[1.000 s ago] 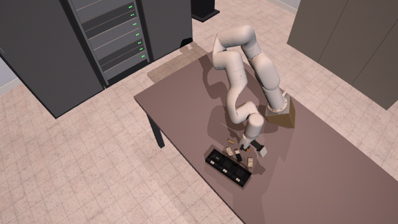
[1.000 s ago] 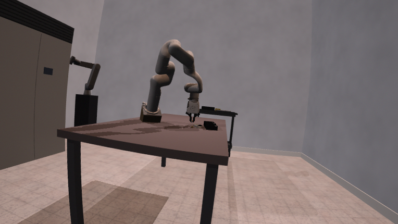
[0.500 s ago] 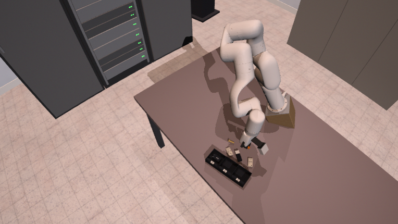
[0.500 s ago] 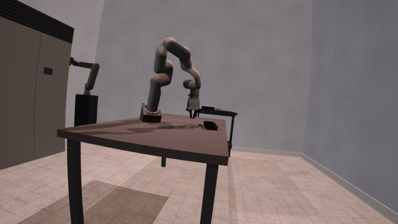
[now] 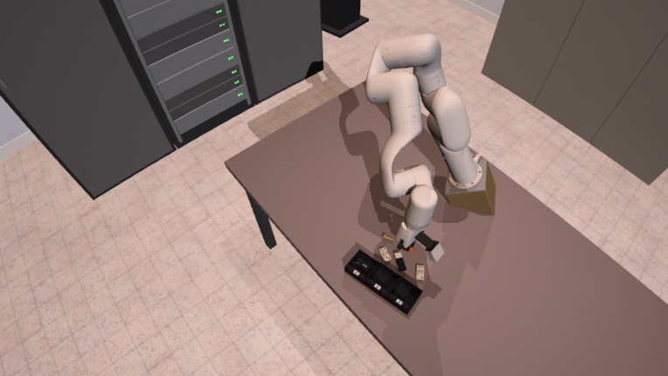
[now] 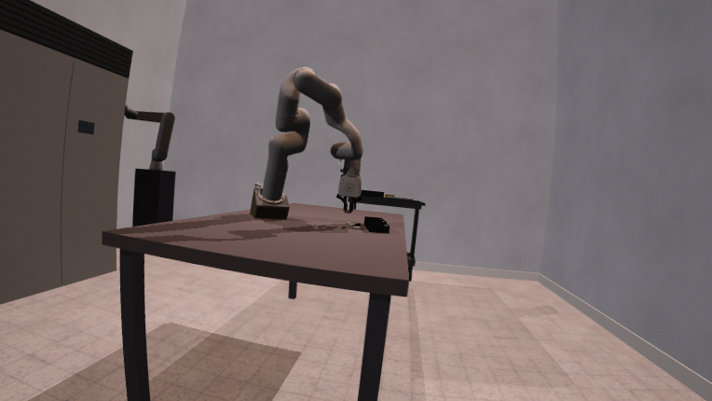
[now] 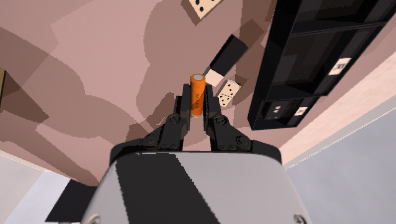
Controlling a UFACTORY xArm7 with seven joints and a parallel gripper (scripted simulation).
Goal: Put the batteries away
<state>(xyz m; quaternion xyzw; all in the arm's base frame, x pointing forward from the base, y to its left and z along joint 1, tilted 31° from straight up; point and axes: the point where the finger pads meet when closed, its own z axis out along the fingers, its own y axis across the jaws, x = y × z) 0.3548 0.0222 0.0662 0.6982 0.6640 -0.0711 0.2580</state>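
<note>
Right now the black 9V battery is 13 cm ahead of my hand, 9 cm to the right of it and 7 cm below it. From my hand the other things lie so: black-and-white stick 3 cm ahead, 8 cm below; brass bolt 1 cm behind, 9 cm to the right, 8 cm below; orange battery 2 cm below.
</note>
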